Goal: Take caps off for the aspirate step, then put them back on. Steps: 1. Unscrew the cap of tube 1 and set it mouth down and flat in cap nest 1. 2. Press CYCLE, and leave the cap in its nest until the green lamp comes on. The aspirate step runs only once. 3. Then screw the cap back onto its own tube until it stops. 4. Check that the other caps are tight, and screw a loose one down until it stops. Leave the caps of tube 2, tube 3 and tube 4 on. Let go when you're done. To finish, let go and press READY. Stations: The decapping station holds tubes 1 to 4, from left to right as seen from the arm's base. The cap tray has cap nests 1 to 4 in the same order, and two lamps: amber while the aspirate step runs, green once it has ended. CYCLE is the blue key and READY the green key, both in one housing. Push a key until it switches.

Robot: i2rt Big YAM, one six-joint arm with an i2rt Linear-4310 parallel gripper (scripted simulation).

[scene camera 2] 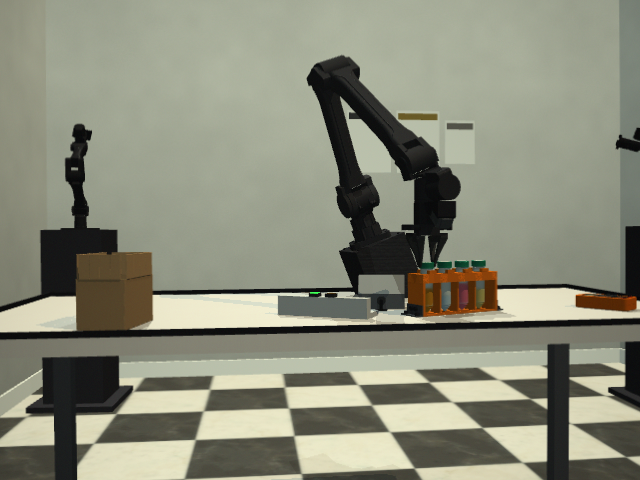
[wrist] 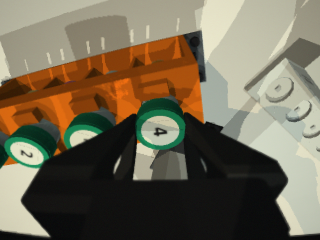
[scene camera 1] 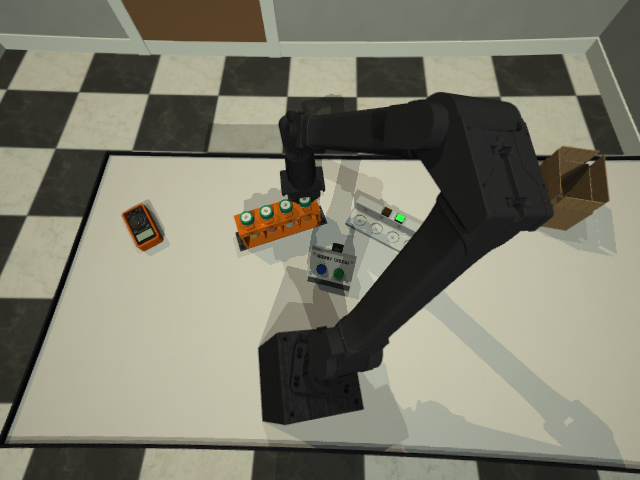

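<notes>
My gripper is there, and you'd see it in the wrist view and in scene camera 1 too. I can also see a cardboard box and a cap.
</notes>
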